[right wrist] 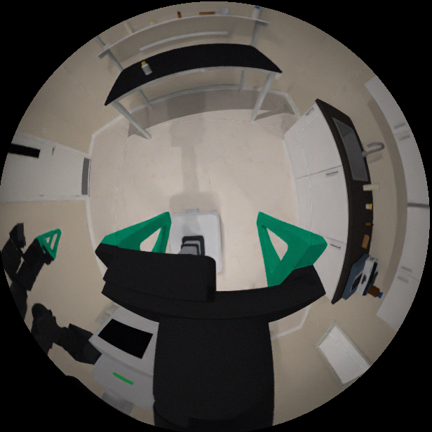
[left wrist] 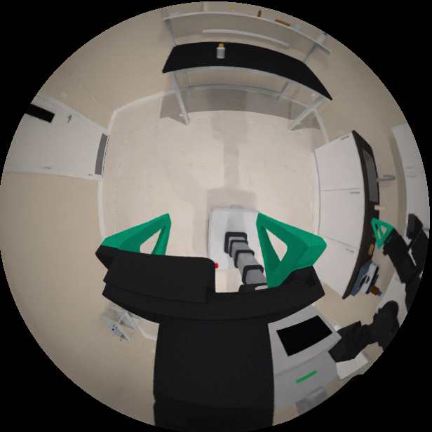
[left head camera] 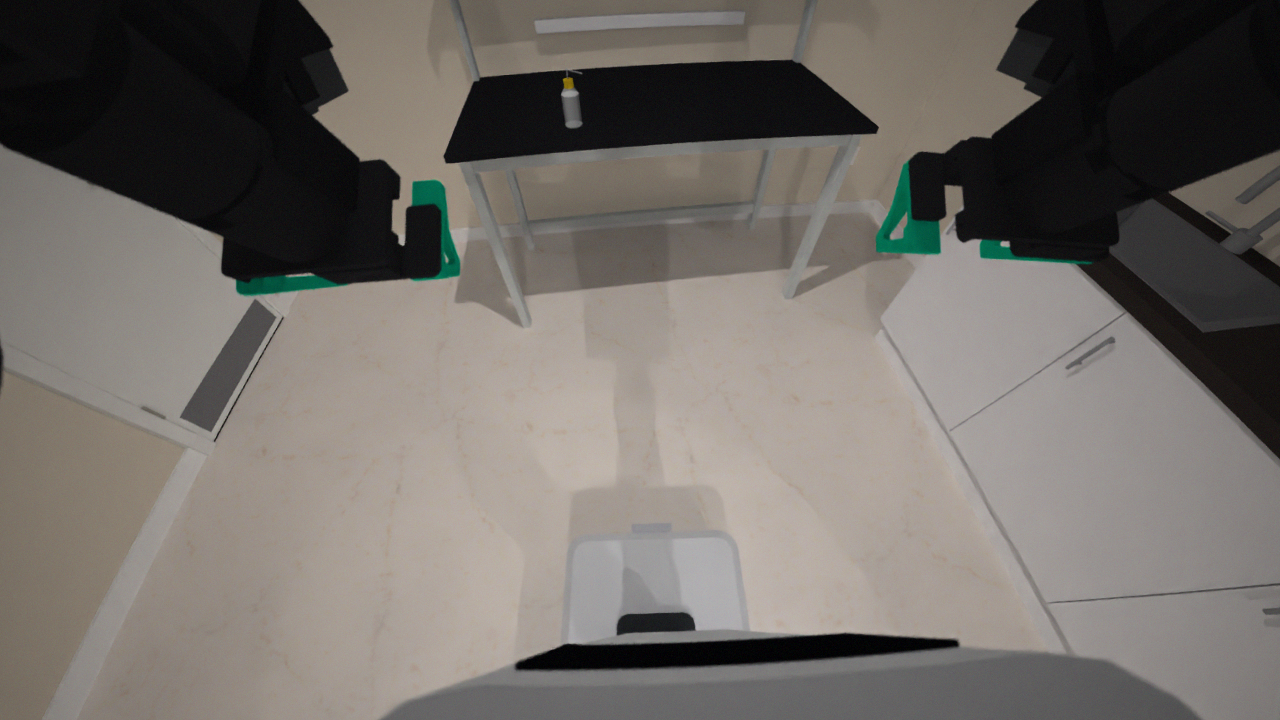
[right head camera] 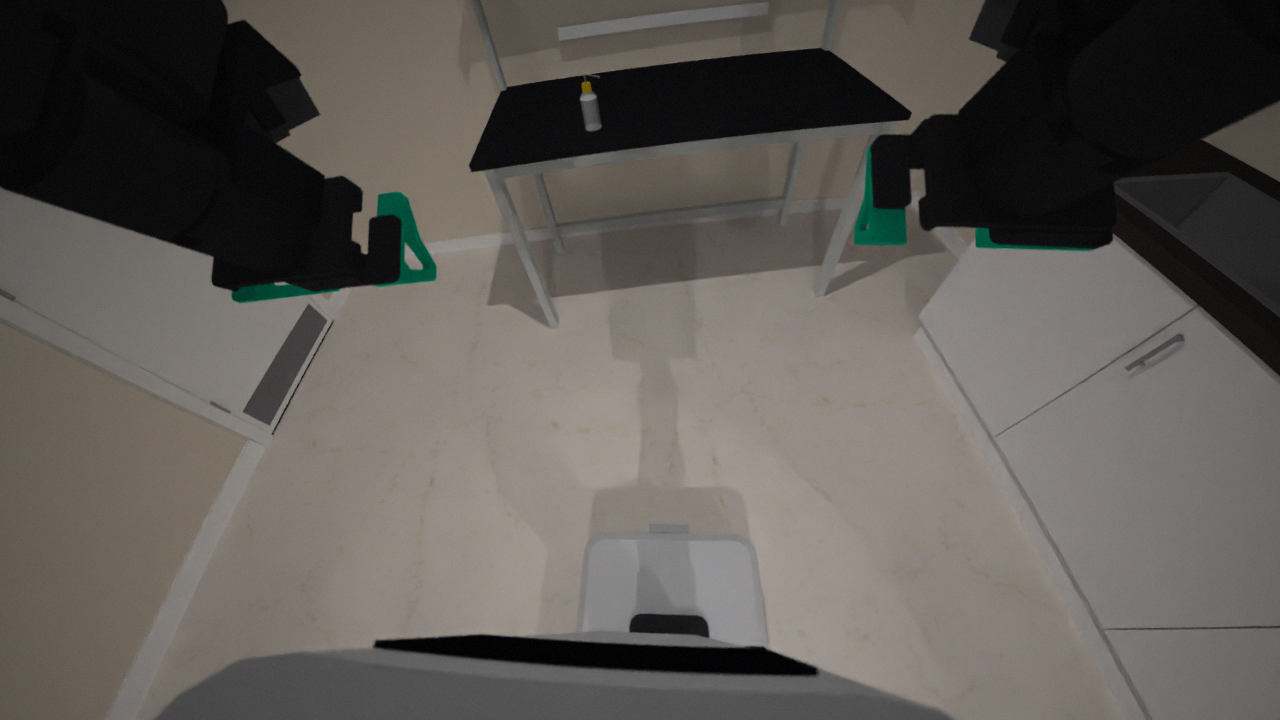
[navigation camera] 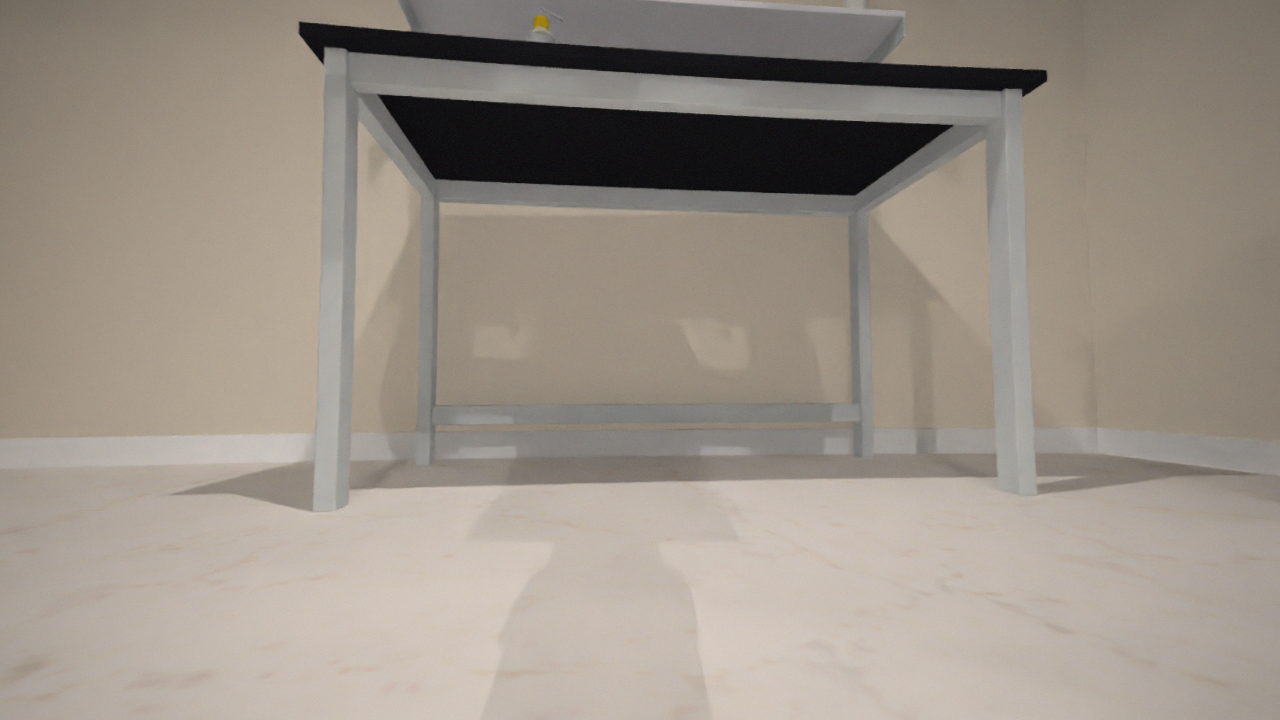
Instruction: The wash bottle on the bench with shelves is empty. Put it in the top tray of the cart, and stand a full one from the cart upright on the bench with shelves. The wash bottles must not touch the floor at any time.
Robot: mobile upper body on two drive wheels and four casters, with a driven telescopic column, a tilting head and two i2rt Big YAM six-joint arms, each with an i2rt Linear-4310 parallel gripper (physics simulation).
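Places are measured from the left arm's base along level axes (x back, y left, z down), in centimetres.
Where they show: left gripper, between the fingertips: (left head camera: 401, 272) (right head camera: 385, 278); right gripper, between the fingertips: (left head camera: 930, 247) (right head camera: 916, 237).
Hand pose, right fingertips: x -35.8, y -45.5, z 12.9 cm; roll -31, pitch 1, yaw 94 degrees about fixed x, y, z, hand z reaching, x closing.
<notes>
Each offset is from my right fingertips to the top centre of the thing. "spot": to the spot under its first point.
A white wash bottle with a yellow cap @(dx -117.6, dy +45.6, dz +19.3 cm) (left head camera: 571, 107) (right head camera: 589, 111) (left wrist: 220, 52) (right wrist: 146, 69) (navigation camera: 541, 25) stands upright on the left part of the black-topped bench (left head camera: 698, 107) (right head camera: 716, 98) (left wrist: 260, 59) (right wrist: 200, 60) (navigation camera: 671, 90). My left gripper (left head camera: 344, 277) (right head camera: 331, 282) (left wrist: 213, 217) is open and empty, well in front of the bench at the left. My right gripper (left head camera: 984, 252) (right head camera: 971, 241) (right wrist: 213, 216) is open and empty, in front of the bench at the right. A small pale framed unit, apparently the cart, shows at the lower left of the left wrist view; its blue and yellow contents are too small to tell.
A shelf (left wrist: 250, 23) (right wrist: 185, 24) with small items is above the bench. White cabinets @(spot: dx -1.6, dy -99.1, dz +62.0 cm) (left head camera: 1136, 447) (right head camera: 1163, 465) (left wrist: 340, 200) (right wrist: 320, 185) with a dark counter and sink line the right. A door (left wrist: 60, 145) (right wrist: 45, 175) is at the left. My base (left head camera: 590, 573) shows below.
</notes>
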